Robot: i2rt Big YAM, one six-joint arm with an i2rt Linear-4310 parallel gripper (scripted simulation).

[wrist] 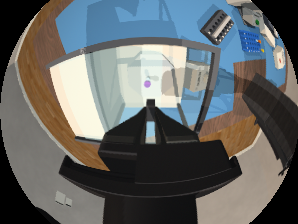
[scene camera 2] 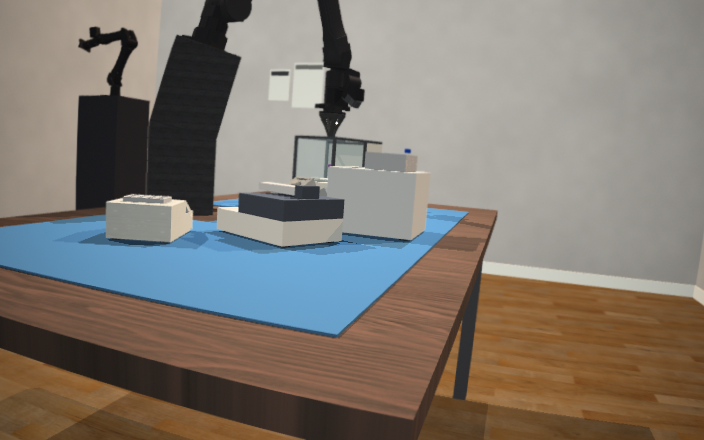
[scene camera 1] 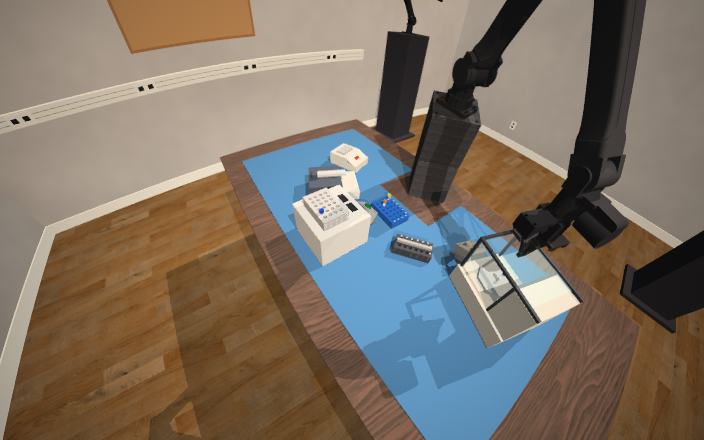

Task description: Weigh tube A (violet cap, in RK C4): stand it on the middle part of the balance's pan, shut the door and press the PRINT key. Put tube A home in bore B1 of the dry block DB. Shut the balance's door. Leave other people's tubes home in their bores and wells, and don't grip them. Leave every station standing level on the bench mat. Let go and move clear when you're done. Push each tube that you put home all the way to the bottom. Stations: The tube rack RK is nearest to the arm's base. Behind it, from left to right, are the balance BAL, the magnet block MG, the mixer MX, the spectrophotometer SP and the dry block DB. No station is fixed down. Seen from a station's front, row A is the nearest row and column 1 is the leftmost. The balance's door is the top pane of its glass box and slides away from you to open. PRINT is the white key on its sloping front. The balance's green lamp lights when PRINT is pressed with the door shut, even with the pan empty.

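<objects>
Balance: visible in the wrist view (189,72), in scene camera 2, in scene camera 1. Same spot on the balance: (scene camera 2: 313,155) and (scene camera 1: 495,246).
</objects>
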